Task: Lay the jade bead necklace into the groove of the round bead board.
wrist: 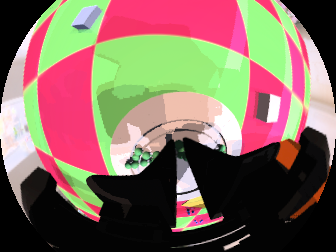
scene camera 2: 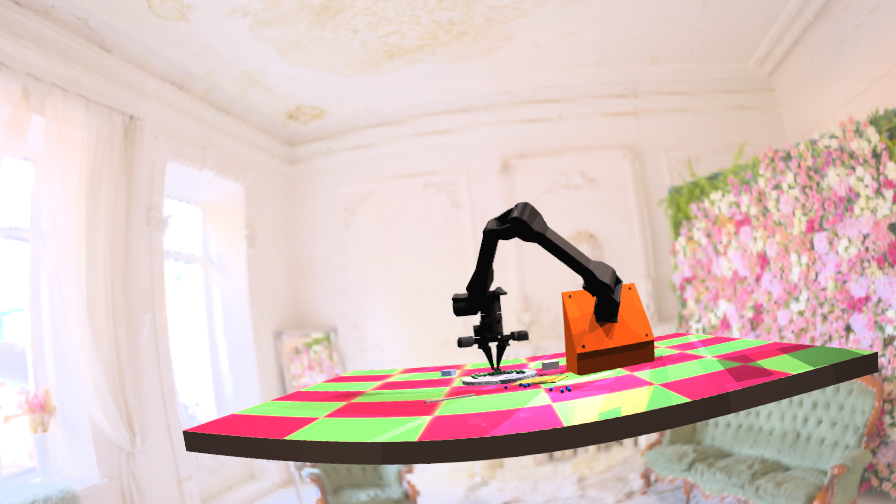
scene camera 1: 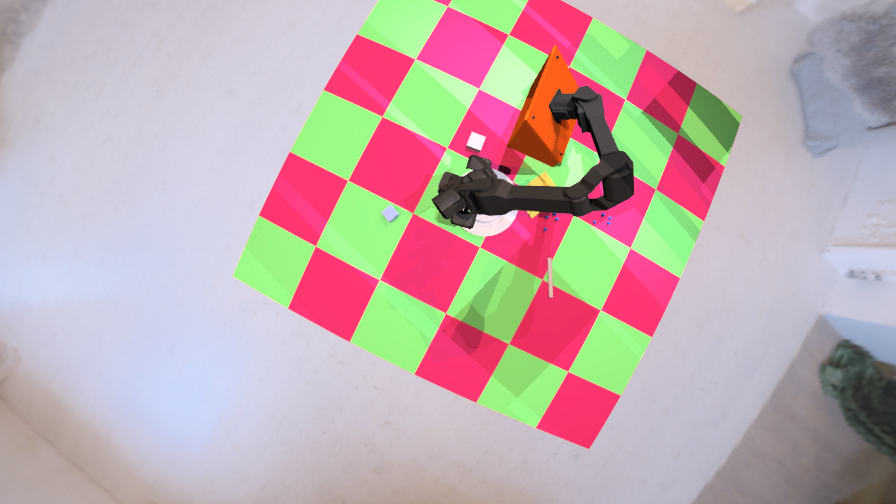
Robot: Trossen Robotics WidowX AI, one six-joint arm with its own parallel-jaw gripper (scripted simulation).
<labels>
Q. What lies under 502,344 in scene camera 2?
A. The gripper.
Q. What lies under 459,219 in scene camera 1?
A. The gripper.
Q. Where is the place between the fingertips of the gripper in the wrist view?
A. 178,142
</labels>
